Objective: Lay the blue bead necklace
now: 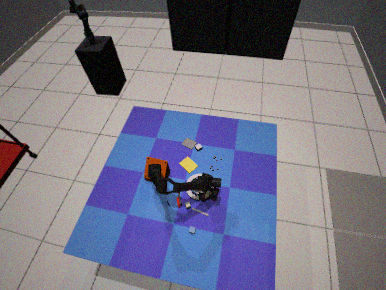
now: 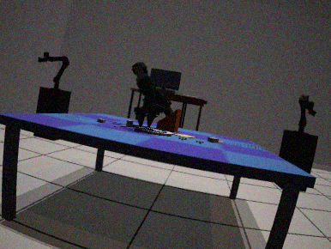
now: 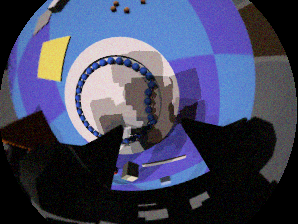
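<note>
Now: gripper tip 4 cm past the round white bead board, 5 cm to the right of it and 1 cm above it. From my gripper tip the other things lie so: red-handled tool: 17 cm behind, 7 cm to the right, 2 cm below; small cube: 5 cm behind, 26 cm to the right, 1 cm below; thin pale stick: 1 cm behind, 13 cm to the right, 2 cm below.
</note>
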